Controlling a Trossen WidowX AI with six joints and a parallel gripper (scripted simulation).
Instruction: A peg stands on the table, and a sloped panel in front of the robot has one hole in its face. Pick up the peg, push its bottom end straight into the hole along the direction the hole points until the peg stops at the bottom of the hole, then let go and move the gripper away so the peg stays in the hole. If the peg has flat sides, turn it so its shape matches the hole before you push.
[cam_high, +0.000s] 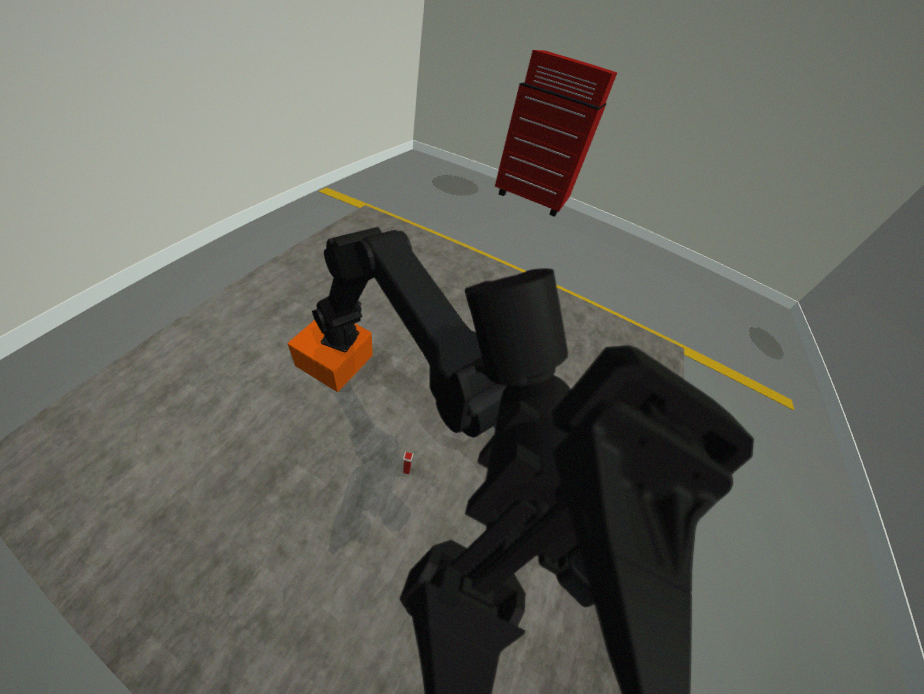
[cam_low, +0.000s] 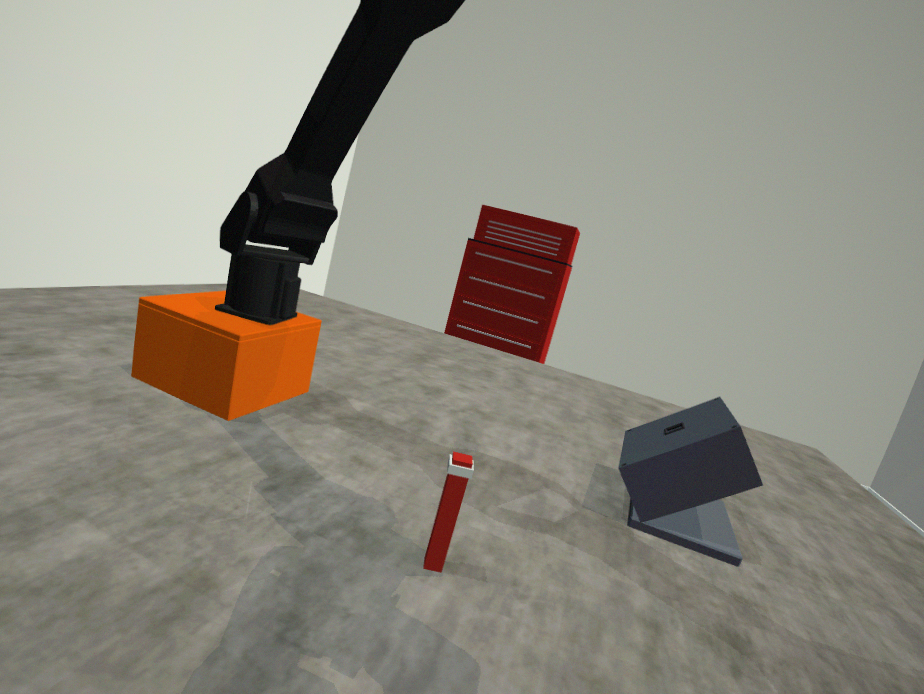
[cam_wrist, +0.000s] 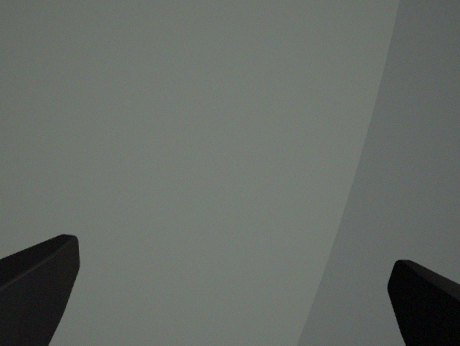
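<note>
My gripper tip is 49 cm above the red square peg, 26 cm to the right of it and 12 cm past it. Also, from my gripper tip: grey sloped panel block 48 cm below, 44 cm to the left, 9 cm ahead.
</note>
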